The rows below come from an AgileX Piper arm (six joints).
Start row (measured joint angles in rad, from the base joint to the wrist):
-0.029 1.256 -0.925 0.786 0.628 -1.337
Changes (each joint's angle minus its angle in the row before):
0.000 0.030 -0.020 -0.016 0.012 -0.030
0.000 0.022 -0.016 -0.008 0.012 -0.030
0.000 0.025 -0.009 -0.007 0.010 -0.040
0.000 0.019 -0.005 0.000 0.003 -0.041
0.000 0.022 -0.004 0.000 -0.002 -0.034
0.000 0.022 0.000 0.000 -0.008 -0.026
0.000 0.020 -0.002 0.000 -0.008 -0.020
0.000 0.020 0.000 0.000 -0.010 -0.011
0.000 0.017 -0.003 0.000 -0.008 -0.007
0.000 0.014 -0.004 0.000 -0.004 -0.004
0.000 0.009 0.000 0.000 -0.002 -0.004
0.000 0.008 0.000 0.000 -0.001 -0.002
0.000 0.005 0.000 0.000 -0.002 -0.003
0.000 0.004 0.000 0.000 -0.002 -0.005
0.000 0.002 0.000 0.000 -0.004 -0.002
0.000 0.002 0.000 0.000 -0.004 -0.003
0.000 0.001 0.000 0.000 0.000 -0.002
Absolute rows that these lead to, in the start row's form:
-0.029 1.286 -0.945 0.770 0.640 -1.367
-0.029 1.308 -0.961 0.762 0.652 -1.397
-0.029 1.333 -0.970 0.755 0.662 -1.437
-0.029 1.352 -0.975 0.755 0.665 -1.478
-0.029 1.374 -0.979 0.755 0.663 -1.512
-0.029 1.396 -0.979 0.755 0.655 -1.538
-0.029 1.416 -0.981 0.755 0.647 -1.558
-0.029 1.436 -0.981 0.755 0.637 -1.569
-0.029 1.453 -0.984 0.755 0.629 -1.576
-0.029 1.467 -0.988 0.755 0.625 -1.580
-0.029 1.476 -0.988 0.755 0.623 -1.584
-0.029 1.484 -0.988 0.755 0.622 -1.586
-0.029 1.489 -0.988 0.755 0.620 -1.589
-0.029 1.493 -0.988 0.755 0.618 -1.594
-0.029 1.495 -0.988 0.755 0.614 -1.596
-0.029 1.497 -0.988 0.755 0.610 -1.599
-0.029 1.498 -0.988 0.755 0.610 -1.601

